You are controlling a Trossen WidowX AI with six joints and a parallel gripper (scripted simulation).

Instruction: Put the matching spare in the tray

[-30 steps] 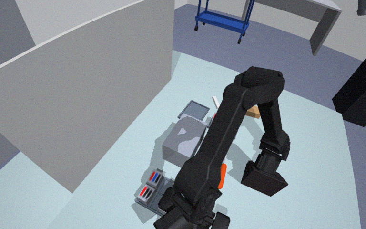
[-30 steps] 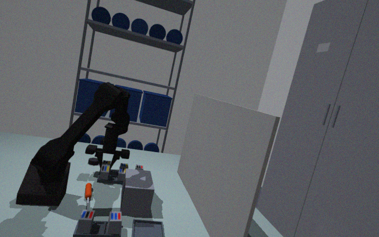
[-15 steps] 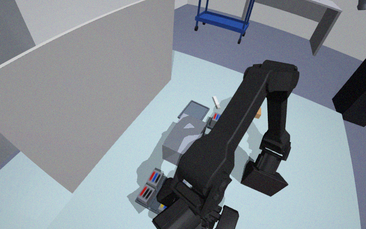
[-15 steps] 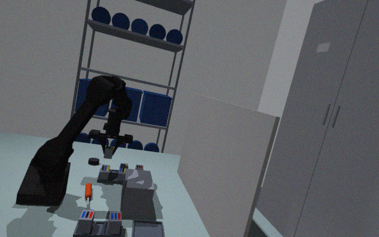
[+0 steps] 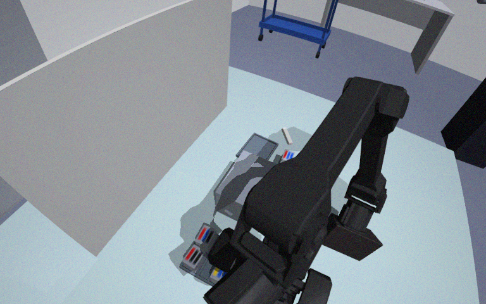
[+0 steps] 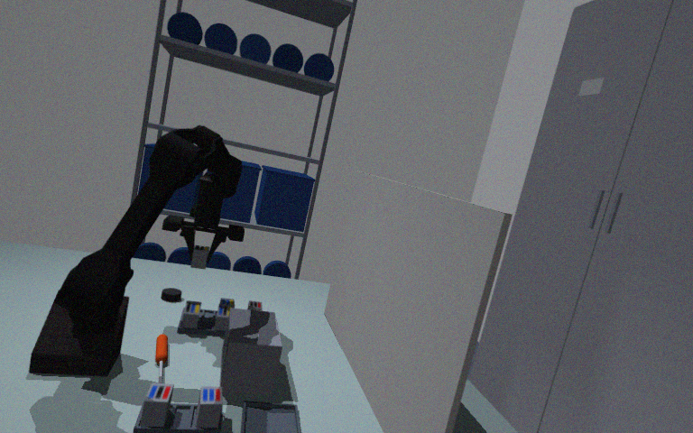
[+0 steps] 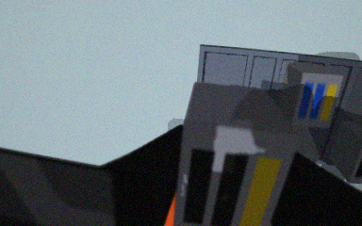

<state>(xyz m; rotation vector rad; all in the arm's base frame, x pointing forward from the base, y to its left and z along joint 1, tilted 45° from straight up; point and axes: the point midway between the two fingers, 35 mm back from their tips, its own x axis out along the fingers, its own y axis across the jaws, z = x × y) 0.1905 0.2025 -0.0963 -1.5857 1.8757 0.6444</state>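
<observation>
Right now my gripper tip is 130 mm short of the flat tray, 440 mm to the left of it and 140 mm above it. Also, from my gripper tip: grey mounted unit: 110 mm ahead, 240 mm to the right, 100 mm below; black puck: 50 mm behind, 110 mm to the left, 140 mm below; grey spare: 20 mm above.
</observation>
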